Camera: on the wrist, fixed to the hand. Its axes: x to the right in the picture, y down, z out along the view.
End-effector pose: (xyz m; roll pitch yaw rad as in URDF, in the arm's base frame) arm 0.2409 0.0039 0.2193 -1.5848 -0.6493 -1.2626
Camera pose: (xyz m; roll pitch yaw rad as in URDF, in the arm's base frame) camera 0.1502 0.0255 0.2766 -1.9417 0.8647 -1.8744
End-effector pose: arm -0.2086 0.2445 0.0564 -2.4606 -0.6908 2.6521
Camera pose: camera -0.1477 0.2050 0.1383 -2.3289 0.2637 1.2556
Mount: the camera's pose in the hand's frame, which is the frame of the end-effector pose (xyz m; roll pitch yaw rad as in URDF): -0.0036 -0.0736 -0.0809 0.1189 0.3679 1.6105
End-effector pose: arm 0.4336 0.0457 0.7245 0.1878 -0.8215 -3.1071
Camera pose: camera 0.3659 0.1006 0.6584 -0.7216 0.1498 -1.6437
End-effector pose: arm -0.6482 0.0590 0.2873 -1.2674 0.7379 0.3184
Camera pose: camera -0.5902 -0.0263 0.3238 1.7438 0.7936 -2.7308
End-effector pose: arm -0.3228 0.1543 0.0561 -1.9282 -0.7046 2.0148
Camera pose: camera -0.2494 0.1164 0.1279 -2.1454 0.6355 1.0464
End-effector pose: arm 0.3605 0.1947 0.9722 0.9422 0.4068 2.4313
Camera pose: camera 0.3807 0.1481 0.8753 0.5592 -0.5387 -2.4932
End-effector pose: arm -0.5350 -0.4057 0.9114 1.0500 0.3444 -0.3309
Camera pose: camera -0.5605 -0.3614 0.8146 0.5121 -0.6502 1.0147
